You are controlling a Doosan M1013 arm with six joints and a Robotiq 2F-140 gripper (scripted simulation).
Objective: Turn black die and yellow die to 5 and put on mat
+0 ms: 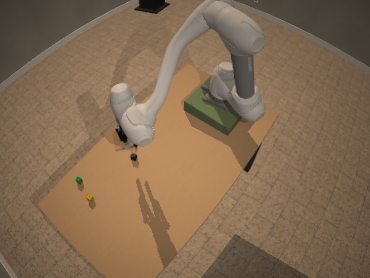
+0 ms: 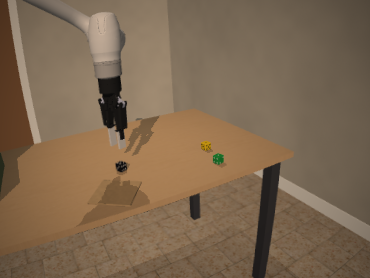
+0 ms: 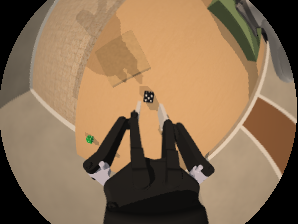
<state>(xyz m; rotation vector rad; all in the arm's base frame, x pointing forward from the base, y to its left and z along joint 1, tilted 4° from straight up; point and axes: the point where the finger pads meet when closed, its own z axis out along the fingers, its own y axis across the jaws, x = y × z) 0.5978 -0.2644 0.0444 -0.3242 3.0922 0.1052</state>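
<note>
My hand is 110 mm above the black die. From my hand the other things lie so: mat: 130 mm to the right, 120 mm below, 90 mm behind; green die: 290 mm ahead, 200 mm to the right, 110 mm below; yellow die: 340 mm ahead, 110 mm below, 80 mm to the right.
</note>
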